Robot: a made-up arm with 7 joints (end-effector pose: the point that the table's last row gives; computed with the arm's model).
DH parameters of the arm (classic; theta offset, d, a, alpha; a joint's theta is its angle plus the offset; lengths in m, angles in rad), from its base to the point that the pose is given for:
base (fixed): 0 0 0 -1.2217
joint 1: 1.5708 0 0 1.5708
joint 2: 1.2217 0 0 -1.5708
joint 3: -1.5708 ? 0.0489 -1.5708
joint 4: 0 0 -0.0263 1.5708
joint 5: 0 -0.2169 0 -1.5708
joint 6: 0 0 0 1.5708
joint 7: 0 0 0 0
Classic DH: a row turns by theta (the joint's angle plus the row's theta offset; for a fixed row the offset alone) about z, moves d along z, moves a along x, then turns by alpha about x.
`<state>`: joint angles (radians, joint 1 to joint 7).
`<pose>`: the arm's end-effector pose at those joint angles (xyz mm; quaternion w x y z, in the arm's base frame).
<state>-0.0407 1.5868 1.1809 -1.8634 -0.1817 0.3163 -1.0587</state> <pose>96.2 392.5 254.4 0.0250 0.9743 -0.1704 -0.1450</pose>
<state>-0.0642 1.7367 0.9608 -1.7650 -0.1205 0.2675 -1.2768</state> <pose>143.6 374.0 293.8 0.0249 -0.9643 0.0601 0.2567</pose>
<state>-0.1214 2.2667 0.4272 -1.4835 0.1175 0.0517 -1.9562</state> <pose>205.2 289.6 416.8 0.2855 -0.8020 -0.3261 0.4110</pose>
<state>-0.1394 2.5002 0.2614 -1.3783 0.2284 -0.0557 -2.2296</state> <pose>199.6 236.8 471.7 0.3911 -0.6907 -0.4682 0.3883</pose>
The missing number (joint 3, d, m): -0.4352
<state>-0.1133 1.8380 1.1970 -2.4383 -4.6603 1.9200 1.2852</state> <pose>56.6 222.6 270.7 0.8238 0.0984 -0.5314 0.1708</pose>
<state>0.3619 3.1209 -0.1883 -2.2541 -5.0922 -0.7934 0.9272</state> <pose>314.3 84.4 224.2 0.8415 -0.1797 -0.2823 -0.4241</pose>
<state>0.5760 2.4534 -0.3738 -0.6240 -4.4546 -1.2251 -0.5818</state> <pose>267.6 483.2 333.7 0.1553 0.6911 -0.5424 -0.4516</pose>
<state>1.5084 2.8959 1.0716 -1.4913 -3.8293 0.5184 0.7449</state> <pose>532.7 104.1 -61.0 0.9507 -0.2269 -0.0243 0.2098</pose>
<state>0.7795 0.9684 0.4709 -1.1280 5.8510 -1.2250 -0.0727</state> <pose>-124.6 526.6 -257.7 0.5570 0.2709 -0.5125 -0.5947</pose>
